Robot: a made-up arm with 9 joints.
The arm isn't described. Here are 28 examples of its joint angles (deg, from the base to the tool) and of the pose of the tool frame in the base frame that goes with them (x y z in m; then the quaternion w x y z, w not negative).
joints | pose
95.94 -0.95 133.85 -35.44 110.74 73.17 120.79 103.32 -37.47 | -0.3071 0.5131 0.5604 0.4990 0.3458 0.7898 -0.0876
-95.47 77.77 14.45 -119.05 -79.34 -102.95 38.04 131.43 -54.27 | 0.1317 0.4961 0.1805 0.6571 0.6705 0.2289 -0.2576
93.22 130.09 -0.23 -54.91 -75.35 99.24 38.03 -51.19 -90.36 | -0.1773 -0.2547 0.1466 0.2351 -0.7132 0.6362 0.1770
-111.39 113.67 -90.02 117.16 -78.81 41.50 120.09 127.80 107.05 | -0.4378 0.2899 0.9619 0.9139 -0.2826 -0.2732 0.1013
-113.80 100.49 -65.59 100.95 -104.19 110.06 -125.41 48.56 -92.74 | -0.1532 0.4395 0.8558 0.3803 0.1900 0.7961 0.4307
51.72 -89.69 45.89 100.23 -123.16 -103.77 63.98 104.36 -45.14 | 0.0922 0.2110 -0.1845 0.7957 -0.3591 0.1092 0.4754
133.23 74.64 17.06 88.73 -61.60 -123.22 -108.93 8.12 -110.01 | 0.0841 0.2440 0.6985 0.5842 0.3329 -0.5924 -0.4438
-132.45 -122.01 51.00 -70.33 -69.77 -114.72 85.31 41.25 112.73 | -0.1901 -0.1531 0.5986 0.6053 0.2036 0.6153 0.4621
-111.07 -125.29 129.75 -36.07 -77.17 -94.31 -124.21 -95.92 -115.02 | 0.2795 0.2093 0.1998 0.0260 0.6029 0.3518 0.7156
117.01 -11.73 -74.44 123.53 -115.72 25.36 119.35 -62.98 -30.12 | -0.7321 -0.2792 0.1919 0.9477 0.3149 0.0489 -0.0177
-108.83 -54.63 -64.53 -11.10 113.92 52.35 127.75 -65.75 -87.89 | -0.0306 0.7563 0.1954 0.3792 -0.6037 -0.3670 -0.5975
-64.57 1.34 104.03 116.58 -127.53 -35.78 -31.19 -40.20 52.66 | 0.0570 -0.2723 0.3583 0.5232 -0.4770 -0.0812 -0.7015
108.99 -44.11 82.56 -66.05 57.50 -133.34 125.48 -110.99 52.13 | 0.1597 -0.0540 -0.3107 0.8465 0.0209 -0.4394 -0.2999
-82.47 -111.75 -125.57 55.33 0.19 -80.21 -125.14 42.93 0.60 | -0.0234 0.4394 0.4574 0.7530 0.4001 -0.2270 0.4704
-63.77 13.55 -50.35 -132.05 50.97 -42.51 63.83 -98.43 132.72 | 0.7962 0.0758 0.3639 0.3040 0.7549 -0.4823 -0.3243
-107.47 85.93 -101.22 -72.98 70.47 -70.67 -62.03 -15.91 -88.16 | -0.8287 -0.0828 0.6331 0.4805 0.6818 -0.4194 -0.3583
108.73 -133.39 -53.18 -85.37 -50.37 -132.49 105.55 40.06 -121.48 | -0.3897 -0.4802 0.1019 0.5051 -0.5518 0.6332 0.1986
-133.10 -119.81 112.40 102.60 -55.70 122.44 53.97 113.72 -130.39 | 0.3579 0.0958 -0.5558 0.7361 0.4264 -0.0363 0.5244
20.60 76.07 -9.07 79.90 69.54 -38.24 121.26 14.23 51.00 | 0.1119 0.0081 0.0211 0.4662 -0.4675 -0.5903 0.4644
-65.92 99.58 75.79 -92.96 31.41 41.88 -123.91 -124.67 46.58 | -0.0024 -0.1732 1.1755 0.2997 -0.4578 -0.5284 0.6491
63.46 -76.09 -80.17 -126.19 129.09 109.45 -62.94 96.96 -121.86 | 0.4142 -0.3670 0.0172 0.6545 0.3855 -0.4647 -0.4550
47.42 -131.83 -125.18 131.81 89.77 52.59 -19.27 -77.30 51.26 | 0.2317 -0.2430 0.3952 0.0625 -0.9014 -0.0152 0.4281
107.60 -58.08 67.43 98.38 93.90 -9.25 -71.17 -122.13 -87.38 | 0.0253 0.0293 0.7018 0.7431 -0.2914 0.3840 -0.4642
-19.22 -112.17 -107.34 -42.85 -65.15 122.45 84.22 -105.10 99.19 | 0.4363 -0.1694 0.5554 0.1580 -0.9300 -0.3307 0.0279
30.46 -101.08 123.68 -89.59 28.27 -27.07 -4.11 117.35 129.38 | -0.1931 0.5694 -0.1313 0.1257 0.4727 -0.6217 -0.6118
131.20 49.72 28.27 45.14 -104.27 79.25 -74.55 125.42 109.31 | 0.4006 0.4997 0.4655 0.4843 -0.2203 0.0854 -0.8424
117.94 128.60 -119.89 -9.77 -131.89 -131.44 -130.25 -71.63 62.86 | 0.3255 -0.5913 0.4285 0.3122 -0.6248 0.6764 0.2339
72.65 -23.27 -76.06 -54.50 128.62 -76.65 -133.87 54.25 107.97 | -0.2794 -0.3531 0.4598 0.4569 0.5611 -0.6666 0.1791
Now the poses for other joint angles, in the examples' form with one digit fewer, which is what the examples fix.
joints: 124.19 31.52 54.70 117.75 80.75 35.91 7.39 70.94 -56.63
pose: 0.492 0.088 0.347 0.617 0.521 -0.297 -0.510
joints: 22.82 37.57 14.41 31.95 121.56 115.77 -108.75 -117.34 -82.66
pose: 0.064 -0.510 -0.031 0.609 0.094 0.786 0.045
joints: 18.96 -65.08 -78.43 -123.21 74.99 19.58 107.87 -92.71 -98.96
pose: 0.492 -0.316 -0.290 0.024 0.637 -0.768 -0.063
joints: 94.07 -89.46 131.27 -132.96 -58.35 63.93 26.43 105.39 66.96
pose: 0.180 0.633 -0.144 0.221 0.574 0.280 0.737
